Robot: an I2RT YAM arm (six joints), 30 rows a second.
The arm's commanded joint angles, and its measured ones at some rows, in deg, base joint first. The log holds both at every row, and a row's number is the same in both.
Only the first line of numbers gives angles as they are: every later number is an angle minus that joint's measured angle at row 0.
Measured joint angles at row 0: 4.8, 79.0, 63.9, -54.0, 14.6, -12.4
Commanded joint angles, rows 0 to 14: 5.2, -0.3, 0.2, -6.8, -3.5, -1.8; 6.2, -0.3, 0.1, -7.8, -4.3, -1.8; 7.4, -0.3, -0.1, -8.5, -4.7, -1.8; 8.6, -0.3, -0.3, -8.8, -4.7, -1.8; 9.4, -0.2, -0.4, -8.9, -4.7, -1.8; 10.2, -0.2, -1.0, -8.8, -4.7, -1.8; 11.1, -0.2, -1.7, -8.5, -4.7, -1.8; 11.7, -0.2, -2.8, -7.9, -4.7, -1.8; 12.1, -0.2, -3.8, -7.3, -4.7, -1.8; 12.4, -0.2, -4.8, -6.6, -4.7, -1.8; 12.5, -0.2, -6.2, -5.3, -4.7, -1.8; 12.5, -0.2, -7.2, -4.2, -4.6, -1.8; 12.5, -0.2, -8.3, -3.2, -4.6, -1.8; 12.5, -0.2, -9.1, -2.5, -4.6, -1.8; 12.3, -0.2, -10.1, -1.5, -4.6, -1.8
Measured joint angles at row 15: 12.2, -0.2, -7.4, -3.1, -4.3, -1.5
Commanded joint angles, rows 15 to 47: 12.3, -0.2, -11.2, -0.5, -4.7, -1.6; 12.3, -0.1, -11.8, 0.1, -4.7, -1.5; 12.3, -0.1, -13.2, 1.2, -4.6, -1.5; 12.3, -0.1, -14.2, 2.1, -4.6, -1.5; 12.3, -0.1, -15.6, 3.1, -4.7, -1.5; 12.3, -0.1, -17.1, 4.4, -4.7, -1.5; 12.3, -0.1, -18.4, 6.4, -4.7, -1.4; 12.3, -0.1, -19.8, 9.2, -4.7, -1.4; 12.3, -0.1, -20.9, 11.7, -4.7, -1.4; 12.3, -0.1, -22.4, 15.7, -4.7, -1.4; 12.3, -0.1, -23.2, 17.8, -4.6, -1.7; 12.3, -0.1, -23.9, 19.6, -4.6, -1.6; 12.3, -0.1, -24.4, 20.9, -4.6, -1.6; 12.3, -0.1, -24.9, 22.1, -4.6, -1.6; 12.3, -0.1, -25.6, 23.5, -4.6, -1.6; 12.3, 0.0, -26.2, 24.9, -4.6, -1.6; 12.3, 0.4, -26.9, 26.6, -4.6, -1.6; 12.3, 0.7, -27.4, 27.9, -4.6, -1.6; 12.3, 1.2, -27.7, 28.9, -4.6, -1.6; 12.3, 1.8, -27.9, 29.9, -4.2, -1.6; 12.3, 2.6, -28.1, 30.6, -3.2, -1.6; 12.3, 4.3, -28.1, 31.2, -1.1, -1.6; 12.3, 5.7, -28.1, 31.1, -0.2, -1.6; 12.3, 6.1, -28.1, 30.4, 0.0, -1.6; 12.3, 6.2, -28.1, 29.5, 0.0, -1.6; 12.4, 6.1, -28.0, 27.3, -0.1, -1.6; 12.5, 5.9, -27.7, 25.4, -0.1, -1.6; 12.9, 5.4, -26.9, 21.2, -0.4, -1.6; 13.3, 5.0, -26.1, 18.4, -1.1, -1.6; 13.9, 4.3, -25.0, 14.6, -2.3, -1.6; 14.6, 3.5, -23.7, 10.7, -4.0, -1.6; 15.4, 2.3, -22.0, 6.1, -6.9, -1.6; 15.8, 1.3, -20.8, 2.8, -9.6, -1.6
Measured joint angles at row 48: 14.0, 4.6, -24.6, 9.0, -2.3, -1.7
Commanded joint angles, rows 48 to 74: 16.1, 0.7, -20.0, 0.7, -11.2, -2.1; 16.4, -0.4, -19.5, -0.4, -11.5, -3.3; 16.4, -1.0, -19.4, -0.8, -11.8, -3.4; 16.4, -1.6, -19.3, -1.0, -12.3, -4.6; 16.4, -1.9, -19.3, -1.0, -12.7, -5.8; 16.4, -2.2, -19.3, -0.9, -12.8, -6.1; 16.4, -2.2, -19.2, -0.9, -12.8, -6.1; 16.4, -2.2, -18.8, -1.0, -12.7, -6.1; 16.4, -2.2, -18.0, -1.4, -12.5, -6.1; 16.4, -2.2, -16.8, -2.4, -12.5, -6.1; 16.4, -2.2, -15.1, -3.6, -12.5, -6.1; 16.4, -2.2, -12.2, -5.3, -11.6, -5.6; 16.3, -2.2, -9.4, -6.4, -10.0, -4.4; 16.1, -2.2, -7.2, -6.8, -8.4, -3.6; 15.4, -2.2, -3.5, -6.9, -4.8, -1.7; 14.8, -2.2, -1.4, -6.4, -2.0, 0.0; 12.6, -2.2, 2.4, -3.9, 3.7, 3.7; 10.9, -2.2, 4.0, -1.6, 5.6, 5.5; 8.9, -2.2, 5.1, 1.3, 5.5, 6.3; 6.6, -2.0, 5.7, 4.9, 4.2, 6.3; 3.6, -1.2, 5.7, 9.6, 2.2, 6.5; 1.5, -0.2, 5.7, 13.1, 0.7, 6.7; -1.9, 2.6, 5.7, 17.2, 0.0, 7.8; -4.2, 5.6, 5.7, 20.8, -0.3, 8.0; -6.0, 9.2, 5.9, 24.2, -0.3, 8.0; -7.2, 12.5, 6.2, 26.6, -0.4, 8.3; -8.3, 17.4, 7.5, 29.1, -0.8, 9.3
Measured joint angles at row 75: -4.5, 5.4, 6.1, 24.7, -0.1, 5.8
